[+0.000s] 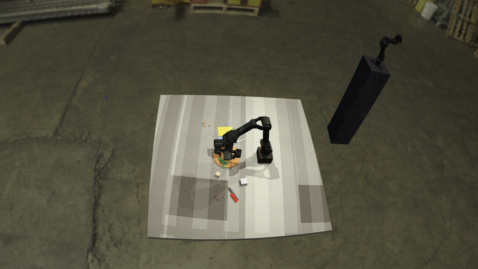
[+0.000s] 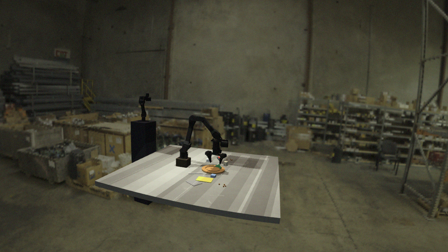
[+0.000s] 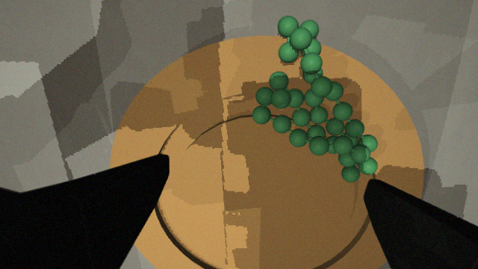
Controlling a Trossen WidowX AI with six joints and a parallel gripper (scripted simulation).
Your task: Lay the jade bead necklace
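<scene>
Right now my gripper tip is 6 cm short of the cream cube, 13 cm to the right of it and 3 cm above it. From my gripper tip the other things lie so: yellow pad: 1 cm ahead, 28 cm to the right, 4 cm below; white strip: 10 cm behind, 19 cm to the right, 5 cm below; blue block: 5 cm ahead, 19 cm to the right, 4 cm below.
</scene>
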